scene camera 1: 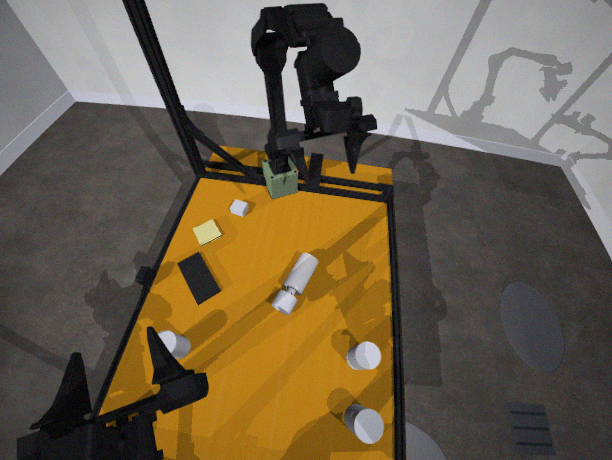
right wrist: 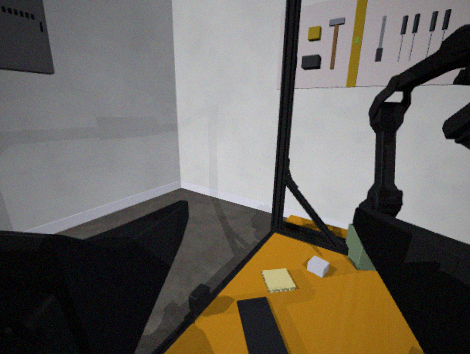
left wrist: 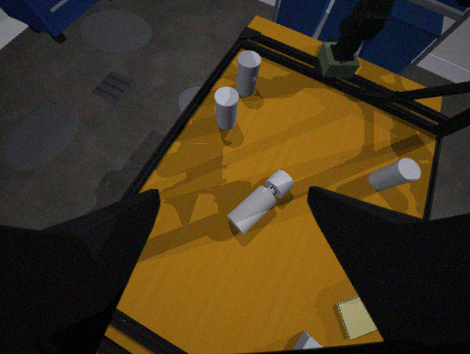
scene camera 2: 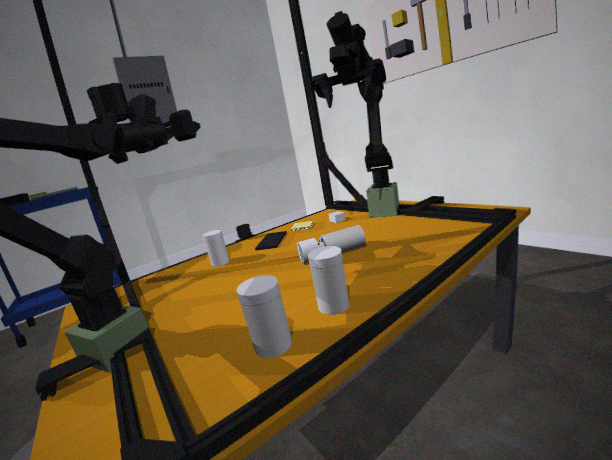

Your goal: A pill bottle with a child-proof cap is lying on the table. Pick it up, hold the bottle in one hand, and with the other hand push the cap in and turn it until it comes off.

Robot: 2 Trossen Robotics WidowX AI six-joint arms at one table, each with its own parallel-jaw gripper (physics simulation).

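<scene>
The white pill bottle (scene camera 1: 302,272) (scene camera 2: 345,238) (left wrist: 253,210) lies on its side on the orange table. Its short, wide white cap (scene camera 1: 285,302) (scene camera 2: 307,250) (left wrist: 280,183) is at one end, with a narrow neck showing between cap and body. My left gripper (scene camera 1: 330,177) (left wrist: 235,195) is open and empty, high above the table's far end; its wrist view looks down on the bottle between the fingers. My right gripper (scene camera 1: 113,341) (right wrist: 270,211) is open and empty, raised at the lower left of scene camera 1, away from the bottle. The bottle does not show in the right wrist view.
Three white cylinders stand upright: one (scene camera 1: 364,356) (scene camera 2: 328,285) (left wrist: 226,110), another (scene camera 1: 367,424) (scene camera 2: 265,320) (left wrist: 247,75) and a third (scene camera 1: 175,344) (scene camera 2: 216,248) (left wrist: 395,174). A black slab (scene camera 1: 199,278) (right wrist: 261,325), yellow pad (scene camera 1: 207,232) (right wrist: 279,280) and small white block (scene camera 1: 238,208) (right wrist: 318,266) lie along one side.
</scene>
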